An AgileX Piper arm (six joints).
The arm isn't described. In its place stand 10 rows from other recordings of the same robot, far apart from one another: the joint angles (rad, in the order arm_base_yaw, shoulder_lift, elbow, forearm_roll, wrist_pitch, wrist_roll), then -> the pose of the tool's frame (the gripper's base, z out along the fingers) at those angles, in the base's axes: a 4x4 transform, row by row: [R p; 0 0 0 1], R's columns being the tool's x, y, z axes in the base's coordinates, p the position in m.
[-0.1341 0.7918 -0.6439 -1.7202 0.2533 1.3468] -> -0.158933 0.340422 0.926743 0.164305; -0.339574 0.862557 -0.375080 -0.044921; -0.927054 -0.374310 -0.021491 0.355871; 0 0 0 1
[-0.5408 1.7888 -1.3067 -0.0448 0.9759 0.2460] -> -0.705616 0.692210 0.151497 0.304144; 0.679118 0.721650 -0.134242 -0.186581; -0.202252 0.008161 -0.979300 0.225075; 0 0 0 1
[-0.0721 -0.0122 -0.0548 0.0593 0.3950 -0.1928] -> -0.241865 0.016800 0.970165 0.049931; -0.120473 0.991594 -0.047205 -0.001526; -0.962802 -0.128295 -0.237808 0.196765; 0 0 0 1
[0.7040 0.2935 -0.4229 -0.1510 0.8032 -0.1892] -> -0.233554 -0.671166 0.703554 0.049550; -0.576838 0.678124 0.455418 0.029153; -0.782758 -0.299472 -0.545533 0.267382; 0 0 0 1
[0.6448 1.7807 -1.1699 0.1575 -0.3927 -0.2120] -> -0.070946 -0.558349 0.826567 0.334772; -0.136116 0.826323 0.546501 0.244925; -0.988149 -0.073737 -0.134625 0.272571; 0 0 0 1
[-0.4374 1.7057 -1.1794 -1.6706 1.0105 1.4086] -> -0.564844 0.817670 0.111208 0.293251; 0.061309 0.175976 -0.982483 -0.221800; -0.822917 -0.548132 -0.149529 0.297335; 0 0 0 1
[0.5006 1.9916 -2.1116 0.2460 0.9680 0.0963] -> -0.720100 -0.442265 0.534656 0.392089; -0.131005 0.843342 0.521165 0.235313; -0.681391 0.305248 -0.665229 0.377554; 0 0 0 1
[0.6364 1.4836 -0.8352 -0.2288 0.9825 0.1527] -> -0.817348 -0.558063 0.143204 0.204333; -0.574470 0.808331 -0.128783 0.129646; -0.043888 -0.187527 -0.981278 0.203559; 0 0 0 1
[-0.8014 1.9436 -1.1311 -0.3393 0.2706 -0.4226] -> -0.934308 0.154148 0.321413 0.266513; -0.011656 0.887972 -0.459750 -0.286819; -0.356276 -0.433295 -0.827843 0.146719; 0 0 0 1
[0.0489 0.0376 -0.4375 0.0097 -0.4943 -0.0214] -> 0.830801 -0.035643 0.555427 -0.018828; 0.027783 0.999359 0.022575 -0.001341; -0.555876 -0.003324 0.831259 0.384645; 0 0 0 1
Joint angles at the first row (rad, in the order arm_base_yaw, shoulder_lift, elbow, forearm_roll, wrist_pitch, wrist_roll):
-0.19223, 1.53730, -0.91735, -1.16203, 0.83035, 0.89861
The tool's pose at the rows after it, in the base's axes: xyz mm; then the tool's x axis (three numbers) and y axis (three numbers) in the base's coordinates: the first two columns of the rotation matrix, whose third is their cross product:
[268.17, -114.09, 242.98, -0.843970, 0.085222, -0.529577, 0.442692, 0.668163, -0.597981]
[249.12, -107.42, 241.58, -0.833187, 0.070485, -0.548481, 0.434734, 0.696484, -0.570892]
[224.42, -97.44, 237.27, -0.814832, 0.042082, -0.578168, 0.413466, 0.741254, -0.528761]
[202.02, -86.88, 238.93, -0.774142, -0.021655, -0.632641, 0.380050, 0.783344, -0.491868]
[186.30, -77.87, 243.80, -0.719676, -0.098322, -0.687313, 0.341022, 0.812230, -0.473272]
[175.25, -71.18, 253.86, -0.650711, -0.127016, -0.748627, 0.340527, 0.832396, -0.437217]
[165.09, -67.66, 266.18, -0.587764, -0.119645, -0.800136, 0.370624, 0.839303, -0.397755]
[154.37, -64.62, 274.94, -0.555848, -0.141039, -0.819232, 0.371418, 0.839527, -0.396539]
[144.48, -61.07, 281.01, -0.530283, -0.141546, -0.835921, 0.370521, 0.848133, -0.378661]
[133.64, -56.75, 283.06, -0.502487, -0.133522, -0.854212, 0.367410, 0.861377, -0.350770]
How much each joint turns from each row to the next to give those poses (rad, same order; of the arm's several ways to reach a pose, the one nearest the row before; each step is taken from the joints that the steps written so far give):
0.00000, -0.03720, 0.04283, 0.00314, -0.01411, 0.00000
-0.00001, -0.07885, 0.08385, 0.00164, -0.04898, 0.00783
0.00003, -0.10732, 0.11309, 0.00079, -0.08111, 0.00664
0.00000, -0.12493, 0.09831, -0.02391, -0.09800, -0.00001
0.00000, -0.10802, 0.06606, -0.04132, -0.09013, -0.00002
-0.00005, -0.09104, 0.02581, 0.00020, -0.05850, -0.00004
-0.00002, -0.07729, 0.00238, 0.03216, -0.01398, -0.00842
0.00006, -0.06943, 0.00403, 0.05336, -0.00175, -0.07186
0.00001, -0.06118, 0.00207, 0.09212, 0.00002, -0.08997
-0.00004, -0.06431, 0.01473, 0.09125, -0.00483, -0.07654

